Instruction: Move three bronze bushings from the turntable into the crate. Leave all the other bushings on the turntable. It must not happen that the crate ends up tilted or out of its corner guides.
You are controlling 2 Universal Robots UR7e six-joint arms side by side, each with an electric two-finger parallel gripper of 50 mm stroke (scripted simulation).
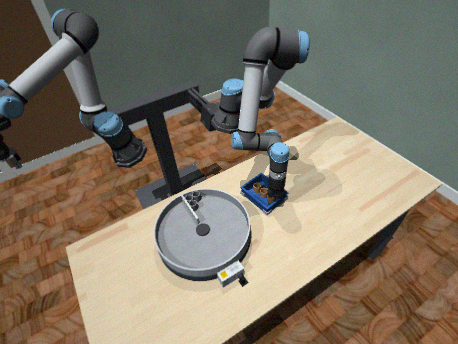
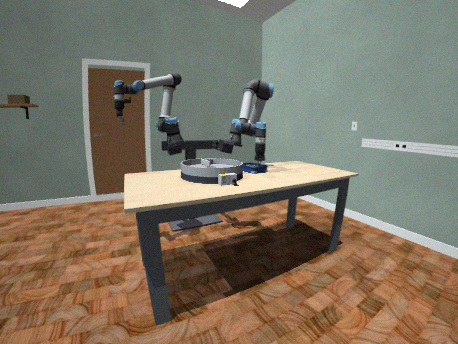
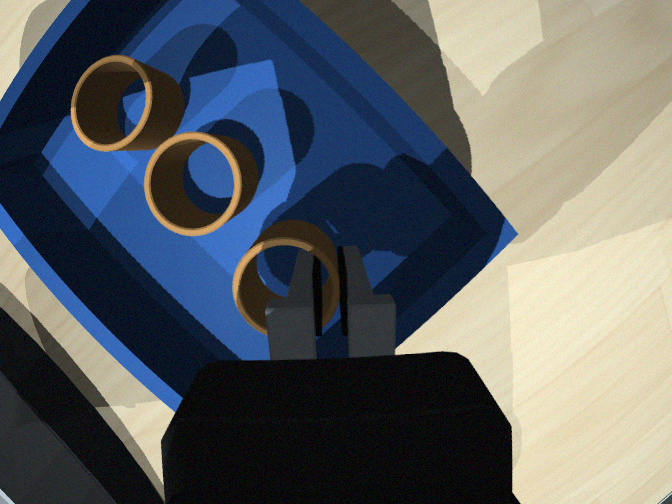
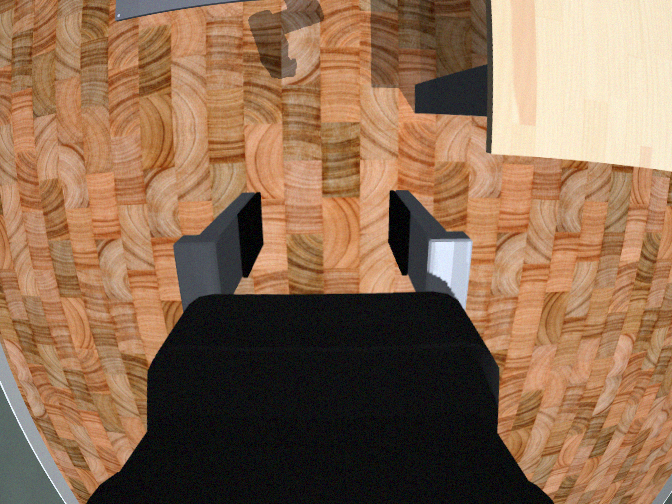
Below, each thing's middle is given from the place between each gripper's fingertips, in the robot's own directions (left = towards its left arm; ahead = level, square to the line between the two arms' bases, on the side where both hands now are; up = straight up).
Right now the blue crate (image 3: 335,146) is 5 cm behind my left hand, 3 cm to the right of it and 2 cm below it. The rest, counted from my left hand: turntable (image 1: 222,230): 3 cm ahead, 38 cm to the right.
Now: the turntable 44 cm ahead of my right hand, 63 cm to the left of it and 33 cm below it. The rest, counted from my right hand: blue crate: 35 cm ahead, 99 cm to the left, 35 cm below.
